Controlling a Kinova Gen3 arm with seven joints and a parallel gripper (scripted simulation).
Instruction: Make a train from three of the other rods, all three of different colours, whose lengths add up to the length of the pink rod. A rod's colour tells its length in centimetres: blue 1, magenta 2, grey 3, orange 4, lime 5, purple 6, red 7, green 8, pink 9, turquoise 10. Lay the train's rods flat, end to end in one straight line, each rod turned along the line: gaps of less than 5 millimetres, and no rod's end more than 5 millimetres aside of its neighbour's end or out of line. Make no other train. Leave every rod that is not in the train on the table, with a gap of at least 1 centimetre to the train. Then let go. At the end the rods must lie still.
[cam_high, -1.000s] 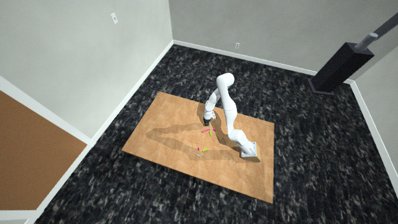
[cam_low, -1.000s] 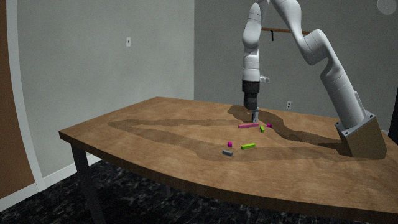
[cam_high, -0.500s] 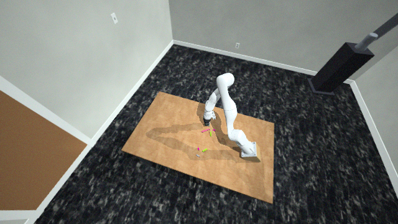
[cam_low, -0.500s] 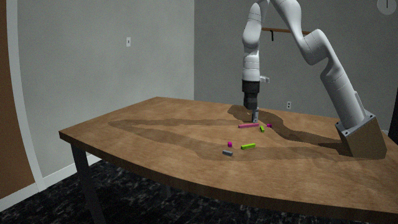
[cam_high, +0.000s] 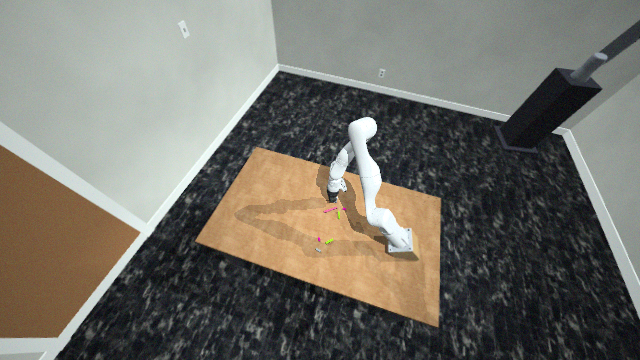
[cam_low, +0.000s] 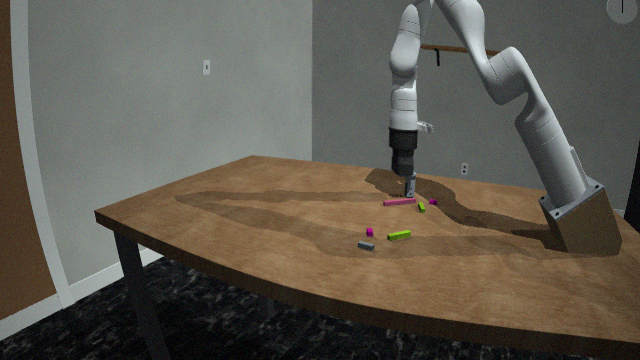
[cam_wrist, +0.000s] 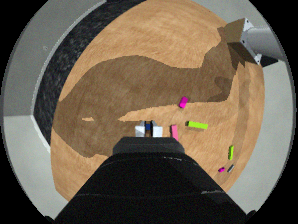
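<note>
The pink rod is 20 mm ahead of my hand, 70 mm to the left of it and 10 mm below it. From my hand the other things lie so: blue rod 10 mm below; grey rod 60 mm ahead, 340 mm to the left, 10 mm below.
</note>
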